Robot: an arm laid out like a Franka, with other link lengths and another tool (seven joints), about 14 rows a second.
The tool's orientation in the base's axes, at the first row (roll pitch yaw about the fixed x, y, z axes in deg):
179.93 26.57 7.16
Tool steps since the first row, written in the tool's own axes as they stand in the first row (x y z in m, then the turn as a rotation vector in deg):
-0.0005 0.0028 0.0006 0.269 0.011 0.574
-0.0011 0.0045 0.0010 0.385 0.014 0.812
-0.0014 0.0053 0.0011 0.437 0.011 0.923
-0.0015 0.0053 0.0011 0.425 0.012 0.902
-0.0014 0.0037 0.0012 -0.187 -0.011 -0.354
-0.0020 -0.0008 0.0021 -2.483 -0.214 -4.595
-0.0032 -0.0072 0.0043 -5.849 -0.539 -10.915
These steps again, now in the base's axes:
-0.0004 -0.0029 -0.0003 -0.015 -0.014 -0.634
-0.0009 -0.0046 -0.0004 -0.017 -0.017 -0.898
-0.0011 -0.0055 -0.0004 -0.020 -0.015 -1.021
-0.0012 -0.0055 -0.0003 -0.022 -0.016 -0.997
-0.0013 -0.0039 -0.0004 -0.010 0.010 0.400
-0.0028 0.0005 -0.0010 -0.192 0.197 5.220
-0.0056 0.0065 -0.0024 -0.416 0.504 12.378

